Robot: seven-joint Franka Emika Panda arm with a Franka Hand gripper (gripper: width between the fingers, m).
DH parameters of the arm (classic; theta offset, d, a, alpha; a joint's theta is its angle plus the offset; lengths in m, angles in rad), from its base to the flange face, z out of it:
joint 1: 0 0.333 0 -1.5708
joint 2: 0 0 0 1.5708
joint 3: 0 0.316 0.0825 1.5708
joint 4: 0 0 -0.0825 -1.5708
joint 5: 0 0.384 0 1.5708
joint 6: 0 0 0.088 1.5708
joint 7: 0 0.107 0 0
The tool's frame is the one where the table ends.
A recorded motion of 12 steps. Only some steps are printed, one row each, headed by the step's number.
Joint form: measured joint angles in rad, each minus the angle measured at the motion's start. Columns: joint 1, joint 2, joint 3, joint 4, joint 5, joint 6, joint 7.
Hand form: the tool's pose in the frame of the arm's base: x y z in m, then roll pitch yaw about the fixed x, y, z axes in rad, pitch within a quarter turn. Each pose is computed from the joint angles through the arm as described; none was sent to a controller.
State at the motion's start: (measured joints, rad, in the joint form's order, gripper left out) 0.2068 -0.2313 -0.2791 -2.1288 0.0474 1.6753 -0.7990
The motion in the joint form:
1: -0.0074 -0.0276 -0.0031 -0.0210 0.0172 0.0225 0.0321
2: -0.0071 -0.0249 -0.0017 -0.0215 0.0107 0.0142 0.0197
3: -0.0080 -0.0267 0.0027 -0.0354 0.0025 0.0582 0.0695
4: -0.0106 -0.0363 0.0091 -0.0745 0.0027 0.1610 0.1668
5: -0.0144 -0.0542 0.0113 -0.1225 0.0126 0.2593 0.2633
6: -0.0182 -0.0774 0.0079 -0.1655 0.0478 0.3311 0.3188
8: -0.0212 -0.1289 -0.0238 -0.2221 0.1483 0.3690 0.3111
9: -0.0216 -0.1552 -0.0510 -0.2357 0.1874 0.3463 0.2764
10: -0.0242 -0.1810 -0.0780 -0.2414 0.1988 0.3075 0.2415
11: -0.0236 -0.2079 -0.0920 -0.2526 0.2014 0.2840 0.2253
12: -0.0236 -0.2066 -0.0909 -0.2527 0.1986 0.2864 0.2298
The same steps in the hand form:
1: 0.4551 -0.0388 0.4909 -2.9039 0.0537 0.6920
2: 0.4545 -0.0384 0.4889 -2.9004 0.0636 0.7091
3: 0.4572 -0.0377 0.4863 -2.9321 0.0577 0.6605
4: 0.4612 -0.0362 0.4801 -2.9819 0.0192 0.5572
5: 0.4610 -0.0364 0.4737 -3.0080 -0.0291 0.4477
6: 0.4576 -0.0377 0.4701 -2.9946 -0.0820 0.3636
8: 0.4437 -0.0477 0.4691 -2.9005 -0.1498 0.2823
9: 0.4348 -0.0568 0.4712 -2.8489 -0.1661 0.2737
10: 0.4252 -0.0675 0.4747 -2.8160 -0.1701 0.2830
11: 0.4165 -0.0715 0.4776 -2.7971 -0.1749 0.2919
12: 0.4169 -0.0713 0.4773 -2.8003 -0.1729 0.2895

